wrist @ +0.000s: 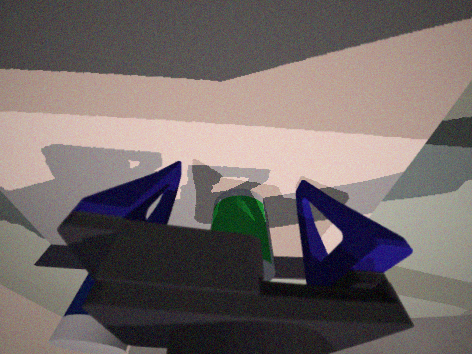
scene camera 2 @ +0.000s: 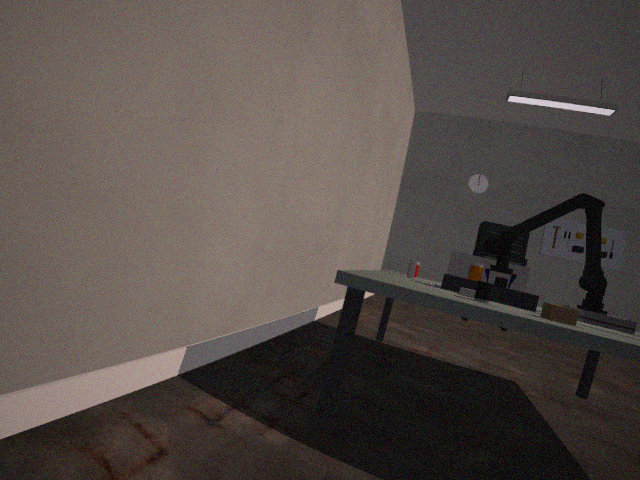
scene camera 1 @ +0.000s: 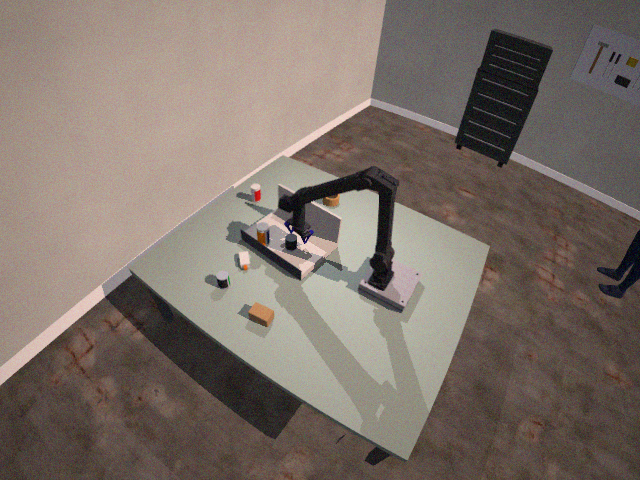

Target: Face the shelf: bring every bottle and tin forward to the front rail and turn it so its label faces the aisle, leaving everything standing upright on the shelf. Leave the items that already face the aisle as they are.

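Places are measured from the arm's base along level axes (x ahead, y left, z up), in metres.
Pixels of known places: gripper, fingertip midpoint: (wrist: 241, 177) (scene camera 1: 298, 238); arm's base, origin of the base link: (scene camera 2: 591, 311) (scene camera 1: 380, 278).
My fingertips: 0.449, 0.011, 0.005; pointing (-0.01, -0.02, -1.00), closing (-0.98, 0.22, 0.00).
Ahead of a thing's pixels: the offset from my fingertips to its top centre, as dx, dy, dz. Level surfaces: height alone.
The pale shelf (scene camera 1: 325, 251) has a dark front rail @[+0.066, +0.150, +0.008] (scene camera 1: 272, 257) (scene camera 2: 516, 298) and an upright back panel (scene camera 1: 324, 225). A bottle @[+0.132, +0.110, +0.088] (scene camera 1: 263, 234) (scene camera 2: 475, 272) stands upright near the rail, orange side toward the aisle; its blue side and light top show at the lower left in the wrist view. A short tin @[+0.003, +0.058, +0.049] (scene camera 1: 291, 241) (wrist: 241, 217) stands upright, set back from the rail, dark side toward the aisle and green side toward the back panel. My gripper (scene camera 1: 298, 233) (scene camera 2: 499, 284) (wrist: 241, 177) is open and empty, pointing down, just behind and above the tin.
On the table @[dz -0.059] (scene camera 1: 336, 351) are a red-and-white can @[+0.414, -0.165, +0.037] (scene camera 1: 255, 192) (scene camera 2: 413, 269), a white bottle @[+0.143, +0.245, -0.031] (scene camera 1: 244, 258) with an orange cap lying down, a dark can @[+0.134, +0.403, +0.011] (scene camera 1: 222, 279) with a green edge, and an orange-brown block @[-0.113, +0.437, -0.009] (scene camera 1: 261, 314) (scene camera 2: 559, 313). A round orange-brown object @[+0.055, -0.413, -0.009] (scene camera 1: 331, 200) sits behind the back panel.
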